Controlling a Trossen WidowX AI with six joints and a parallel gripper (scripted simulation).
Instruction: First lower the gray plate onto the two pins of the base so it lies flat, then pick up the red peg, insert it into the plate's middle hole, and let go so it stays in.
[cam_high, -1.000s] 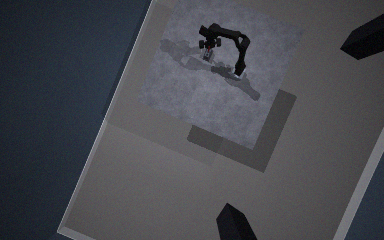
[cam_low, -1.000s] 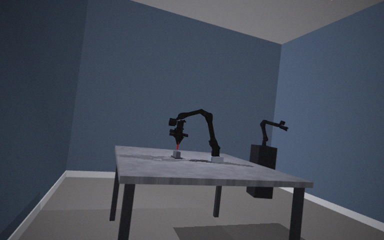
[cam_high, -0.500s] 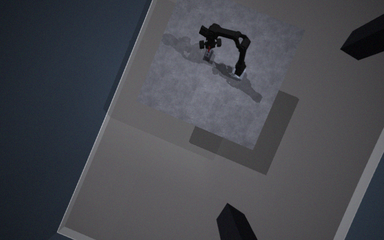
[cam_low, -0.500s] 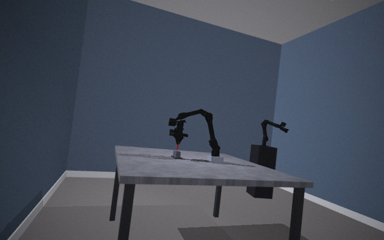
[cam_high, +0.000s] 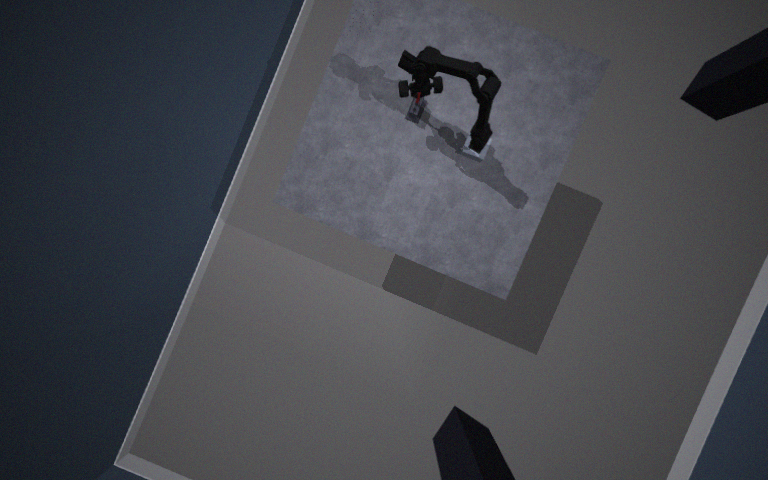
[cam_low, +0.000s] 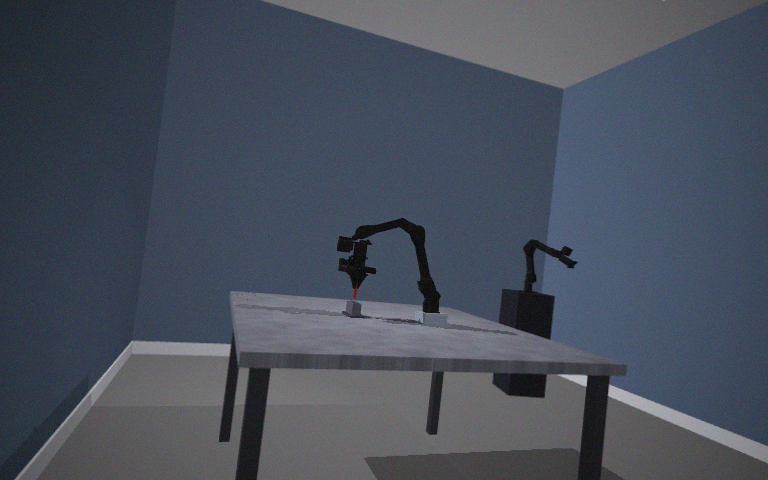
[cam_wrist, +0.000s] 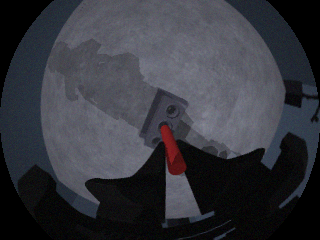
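Now: the red peg right at my gripper tip. Round my gripper tip: gray plate 7 cm below; dark base 11 cm below.
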